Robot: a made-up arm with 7 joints. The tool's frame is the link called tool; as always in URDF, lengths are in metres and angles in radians. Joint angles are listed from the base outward.
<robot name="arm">
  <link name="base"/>
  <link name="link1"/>
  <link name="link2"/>
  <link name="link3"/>
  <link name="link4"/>
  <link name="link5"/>
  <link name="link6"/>
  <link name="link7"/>
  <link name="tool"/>
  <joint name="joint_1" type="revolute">
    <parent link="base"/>
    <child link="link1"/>
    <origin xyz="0 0 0.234" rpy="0 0 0"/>
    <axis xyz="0 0 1"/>
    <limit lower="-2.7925" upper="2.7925"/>
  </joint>
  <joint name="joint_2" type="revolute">
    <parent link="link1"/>
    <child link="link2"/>
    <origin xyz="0 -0.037 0.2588" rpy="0 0 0"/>
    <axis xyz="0 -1 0"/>
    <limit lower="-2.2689" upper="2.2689"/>
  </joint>
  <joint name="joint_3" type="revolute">
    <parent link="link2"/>
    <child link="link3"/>
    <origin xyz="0 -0.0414 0.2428" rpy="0 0 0"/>
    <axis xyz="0 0 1"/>
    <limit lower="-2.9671" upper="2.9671"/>
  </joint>
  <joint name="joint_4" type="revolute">
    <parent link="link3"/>
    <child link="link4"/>
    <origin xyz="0.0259 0.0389 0.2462" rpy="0 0 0"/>
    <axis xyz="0 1 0"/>
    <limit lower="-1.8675" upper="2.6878"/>
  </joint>
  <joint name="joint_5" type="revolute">
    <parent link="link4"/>
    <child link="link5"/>
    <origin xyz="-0.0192 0.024 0.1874" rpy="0 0 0"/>
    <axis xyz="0 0 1"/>
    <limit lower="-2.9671" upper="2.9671"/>
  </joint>
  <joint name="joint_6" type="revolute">
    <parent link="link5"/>
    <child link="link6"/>
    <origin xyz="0 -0.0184 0.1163" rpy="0 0 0"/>
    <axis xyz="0 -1 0"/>
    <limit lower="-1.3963" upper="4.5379"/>
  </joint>
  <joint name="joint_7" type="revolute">
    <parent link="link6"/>
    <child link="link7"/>
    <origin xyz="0.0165 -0.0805 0.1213" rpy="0 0 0"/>
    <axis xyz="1 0 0"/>
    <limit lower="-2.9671" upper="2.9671"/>
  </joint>
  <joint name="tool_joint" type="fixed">
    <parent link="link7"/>
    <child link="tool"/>
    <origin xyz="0 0 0" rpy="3.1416 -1.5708 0"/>
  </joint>
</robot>
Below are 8 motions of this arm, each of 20 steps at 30 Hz.
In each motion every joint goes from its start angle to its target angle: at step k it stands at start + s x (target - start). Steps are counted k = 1, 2, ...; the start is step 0. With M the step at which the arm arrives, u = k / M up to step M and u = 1 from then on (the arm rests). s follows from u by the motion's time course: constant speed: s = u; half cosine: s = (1 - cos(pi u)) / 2; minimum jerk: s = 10 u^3 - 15 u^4 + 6 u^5.
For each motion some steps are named. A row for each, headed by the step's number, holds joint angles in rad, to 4 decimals.
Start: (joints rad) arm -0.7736 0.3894 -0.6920 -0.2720 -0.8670 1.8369 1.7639
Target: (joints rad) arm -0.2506 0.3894 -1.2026 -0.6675 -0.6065 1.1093 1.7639
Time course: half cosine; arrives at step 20
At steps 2, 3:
2: -0.7608 0.3894 -0.7045 -0.2817 -0.8606 1.8191 1.7639
3: -0.7451 0.3894 -0.7198 -0.2936 -0.8528 1.7972 1.7639

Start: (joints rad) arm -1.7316 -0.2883 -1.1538 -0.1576 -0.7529 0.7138 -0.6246
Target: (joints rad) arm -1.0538 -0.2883 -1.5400 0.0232 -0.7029 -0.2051 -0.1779
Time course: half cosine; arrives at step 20
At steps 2, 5, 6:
2: -1.7150 -0.2883 -1.1633 -0.1532 -0.7517 0.6913 -0.6137
5: -1.6323 -0.2883 -1.2104 -0.1311 -0.7456 0.5792 -0.5592
6: -1.5919 -0.2883 -1.2334 -0.1203 -0.7426 0.5244 -0.5325

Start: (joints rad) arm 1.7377 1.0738 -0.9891 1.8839 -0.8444 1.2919 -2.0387
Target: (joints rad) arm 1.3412 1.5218 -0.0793 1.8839 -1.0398 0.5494 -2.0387
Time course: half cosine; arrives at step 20
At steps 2, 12, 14, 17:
2: 1.7280 1.0848 -0.9668 1.8839 -0.8492 1.2737 -2.0387
12: 1.4782 1.3670 -0.3936 1.8839 -0.9723 0.8059 -2.0387
14: 1.4229 1.4295 -0.2668 1.8839 -0.9995 0.7024 -2.0387
17: 1.3628 1.4974 -0.1289 1.8839 -1.0292 0.5899 -2.0387

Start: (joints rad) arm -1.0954 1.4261 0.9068 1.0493 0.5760 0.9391 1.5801
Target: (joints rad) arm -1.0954 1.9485 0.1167 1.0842 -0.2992 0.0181 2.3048
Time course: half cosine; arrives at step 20
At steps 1, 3, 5, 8, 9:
1: -1.0954 1.4293 0.9019 1.0495 0.5706 0.9334 1.5846
3: -1.0954 1.4546 0.8637 1.0512 0.5283 0.8889 1.6196
5: -1.0954 1.5026 0.7911 1.0544 0.4478 0.8042 1.6862
8: -1.0954 1.6066 0.6338 1.0614 0.2736 0.6209 1.8305
9: -1.0954 1.6464 0.5735 1.0640 0.2069 0.5506 1.8858

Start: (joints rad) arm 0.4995 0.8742 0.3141 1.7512 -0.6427 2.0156 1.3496
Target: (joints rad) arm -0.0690 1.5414 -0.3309 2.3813 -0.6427 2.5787 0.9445
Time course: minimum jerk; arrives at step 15
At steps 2, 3, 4, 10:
2: 0.4886 0.8870 0.3017 1.7633 -0.6427 2.0264 1.3418
3: 0.4666 0.9128 0.2767 1.7877 -0.6427 2.0482 1.3261
4: 0.4302 0.9555 0.2355 1.8280 -0.6427 2.0842 1.3002
10: 0.0503 1.4014 -0.1955 2.2491 -0.6427 2.4605 1.0295

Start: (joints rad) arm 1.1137 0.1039 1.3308 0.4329 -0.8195 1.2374 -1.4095
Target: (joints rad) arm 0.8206 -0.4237 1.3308 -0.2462 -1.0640 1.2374 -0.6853
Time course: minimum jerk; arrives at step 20
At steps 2, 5, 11, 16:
2: 1.1112 0.0994 1.3308 0.4271 -0.8216 1.2374 -1.4033
5: 1.0834 0.0493 1.3308 0.3626 -0.8448 1.2374 -1.3345
11: 0.9399 -0.2090 1.3308 0.0301 -0.9645 1.2374 -0.9800
16: 0.8376 -0.3931 1.3308 -0.2069 -1.0498 1.2374 -0.7272

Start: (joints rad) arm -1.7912 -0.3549 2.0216 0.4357 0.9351 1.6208 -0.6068
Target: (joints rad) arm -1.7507 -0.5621 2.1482 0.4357 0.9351 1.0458 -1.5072
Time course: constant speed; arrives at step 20
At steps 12, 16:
12: -1.7669 -0.4792 2.0976 0.4357 0.9351 1.2758 -1.1470
16: -1.7588 -0.5207 2.1229 0.4357 0.9351 1.1608 -1.3271

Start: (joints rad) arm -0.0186 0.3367 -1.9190 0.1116 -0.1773 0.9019 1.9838
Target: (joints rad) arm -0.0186 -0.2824 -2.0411 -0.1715 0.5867 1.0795 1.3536
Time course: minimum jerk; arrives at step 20
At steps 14, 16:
14: -0.0186 -0.1814 -2.0212 -0.1253 0.4621 1.0505 1.4564
16: -0.0186 -0.2465 -2.0340 -0.1551 0.5424 1.0692 1.3901

